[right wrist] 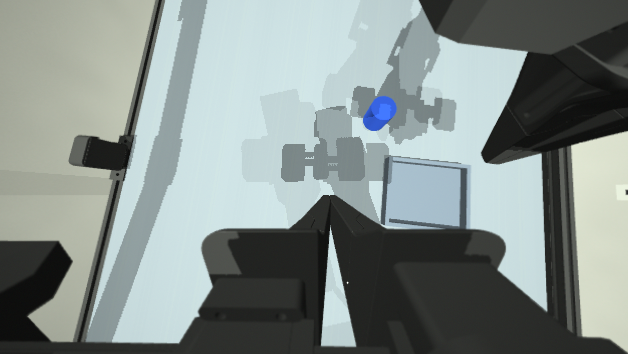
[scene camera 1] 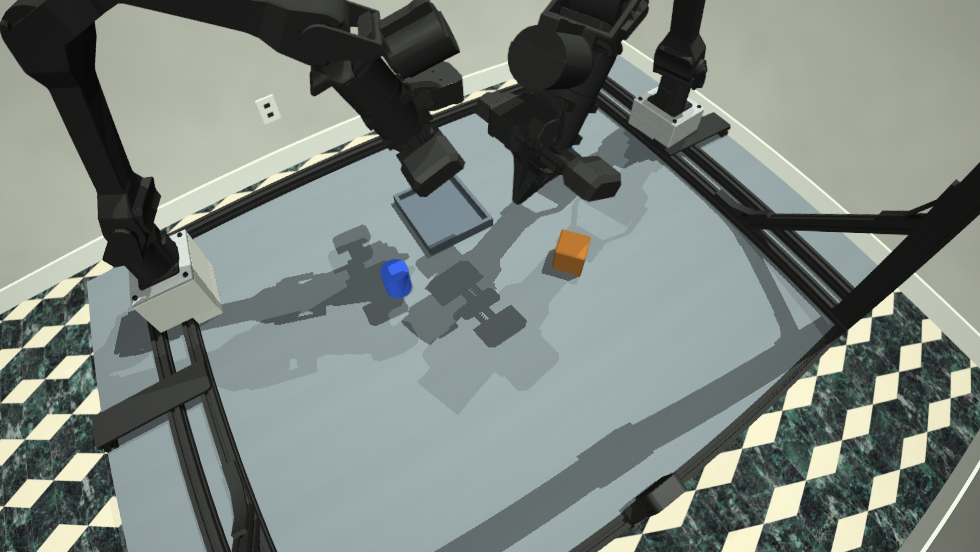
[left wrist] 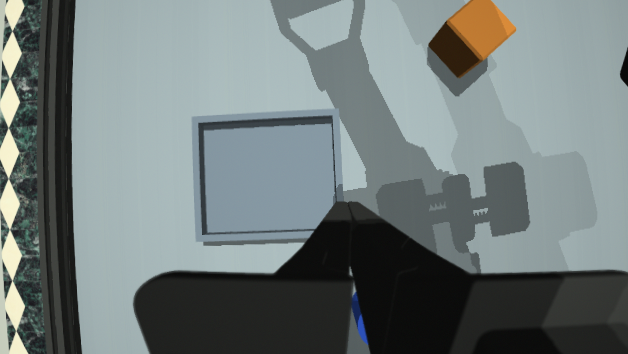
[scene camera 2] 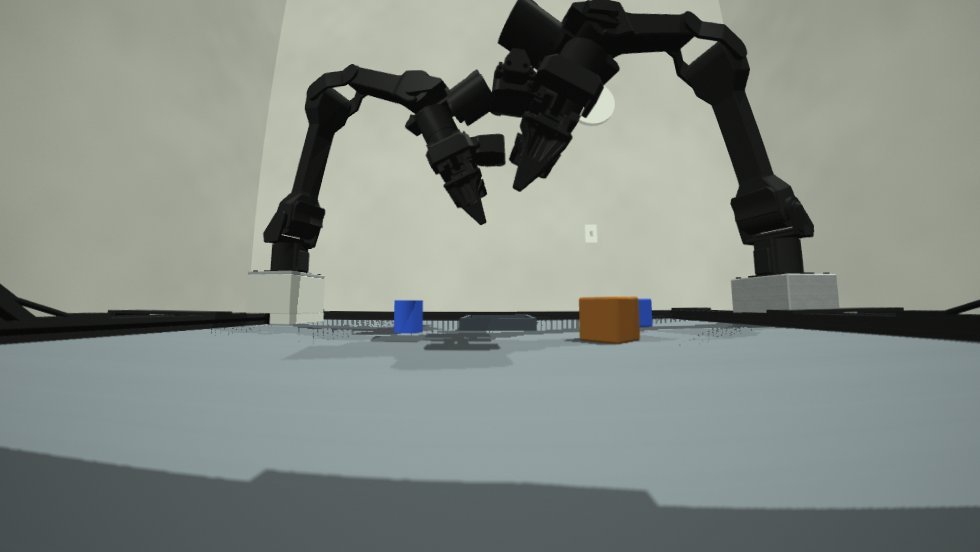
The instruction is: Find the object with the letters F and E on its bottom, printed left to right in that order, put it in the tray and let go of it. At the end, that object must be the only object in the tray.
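Frame: origin at the left arm's base, x ahead, y left, z up, level; millimetres.
Seen in the pictures: left gripper, fingertip midpoint: (right wrist: 487, 158) (left wrist: 345, 212) (scene camera 2: 483, 223); right gripper, fingertip midpoint: (right wrist: 329, 201) (scene camera 1: 516, 202) (scene camera 2: 516, 189); left arm's base, link origin: (scene camera 1: 158, 265) (scene camera 2: 288, 273); right arm's base, link origin: (scene camera 1: 669, 103) (scene camera 2: 780, 276).
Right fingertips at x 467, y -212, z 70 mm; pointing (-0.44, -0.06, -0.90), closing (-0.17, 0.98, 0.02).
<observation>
Pixels of each thing's top centre, then the offset from my right fingertips to it. Level surfaces: height alone.
- blue cylinder, top centre: (scene camera 1: 394, 270) (scene camera 2: 408, 300) (right wrist: 383, 107) 151 mm back, 71 mm left, 126 mm down
- orange cube, top centre: (left wrist: 483, 24) (scene camera 2: 608, 297) (scene camera 1: 573, 243) 94 mm ahead, 12 mm right, 125 mm down
- blue cube, top centre: (scene camera 2: 631, 299) 191 mm ahead, 176 mm left, 125 mm down
- tray, top centre: (left wrist: 266, 175) (scene camera 1: 441, 206) (scene camera 2: 498, 316) (right wrist: 428, 194) 33 mm back, 169 mm left, 152 mm down
- table, surface height: 169 mm down
A blue cylinder (scene camera 1: 395, 279) (scene camera 2: 408, 316) (right wrist: 380, 113) stands left of the tray in scene camera 1; a bit of blue (left wrist: 361, 322) shows between the fingers in the left wrist view, below them. An orange cube (scene camera 1: 571, 253) (scene camera 2: 608, 319) (left wrist: 472, 35) sits right of the tray. A blue cube (scene camera 2: 645, 312) is partly behind the orange one, nearly hidden in scene camera 1. No bottom faces show. The tray (scene camera 1: 442, 218) (scene camera 2: 497, 322) (left wrist: 267, 180) (right wrist: 425, 195) is empty. My left gripper (scene camera 2: 482, 221) (left wrist: 345, 212) and right gripper (scene camera 1: 517, 200) (scene camera 2: 517, 188) (right wrist: 329, 197) are shut, empty and high above the table.
Both arms reach inward, and their grippers are close together above the tray area. The left gripper's tips are hidden in scene camera 1. Dark frame rails edge the table (scene camera 1: 356, 452). Arm shadows lie around the tray and blue cylinder.
</observation>
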